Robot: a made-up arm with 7 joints.
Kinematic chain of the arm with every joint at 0, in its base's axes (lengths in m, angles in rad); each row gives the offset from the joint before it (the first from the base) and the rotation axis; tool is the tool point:
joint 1: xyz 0 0 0.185 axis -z
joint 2: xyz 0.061 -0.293 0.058 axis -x
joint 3: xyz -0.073 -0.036 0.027 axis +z
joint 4: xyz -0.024 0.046 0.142 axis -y
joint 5: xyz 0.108 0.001 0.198 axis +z
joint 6: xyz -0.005 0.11 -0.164 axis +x
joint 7: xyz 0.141 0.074 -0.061 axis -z
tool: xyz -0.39 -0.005 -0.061
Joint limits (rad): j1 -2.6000..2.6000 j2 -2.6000..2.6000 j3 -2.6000..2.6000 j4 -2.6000..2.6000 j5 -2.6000..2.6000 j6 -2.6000..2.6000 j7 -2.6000..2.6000
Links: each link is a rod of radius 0.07 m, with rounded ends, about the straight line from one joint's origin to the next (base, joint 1, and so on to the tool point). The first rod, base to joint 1, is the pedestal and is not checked.
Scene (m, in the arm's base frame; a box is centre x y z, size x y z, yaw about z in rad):
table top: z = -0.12
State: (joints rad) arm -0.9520 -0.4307 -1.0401 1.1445 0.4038 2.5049 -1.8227
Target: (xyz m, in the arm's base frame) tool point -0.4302 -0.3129 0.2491
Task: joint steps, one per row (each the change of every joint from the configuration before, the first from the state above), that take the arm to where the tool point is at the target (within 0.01 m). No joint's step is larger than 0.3 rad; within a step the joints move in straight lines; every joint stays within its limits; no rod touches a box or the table.
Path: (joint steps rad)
1: -0.0925 0.2563 0.1498 0.2463 -0.0708 0.0190 -0.1555
2: -0.0925 0.2562 0.1498 0.2463 -0.0707 0.0190 -0.1554
3: -0.0925 0.2563 0.1498 0.2463 -0.0708 0.0191 -0.1555
4: -0.0925 0.2563 0.1498 0.2464 -0.0707 0.0190 -0.1554
5: -0.0925 0.2563 0.1497 0.2463 -0.0708 0.0190 -0.1555

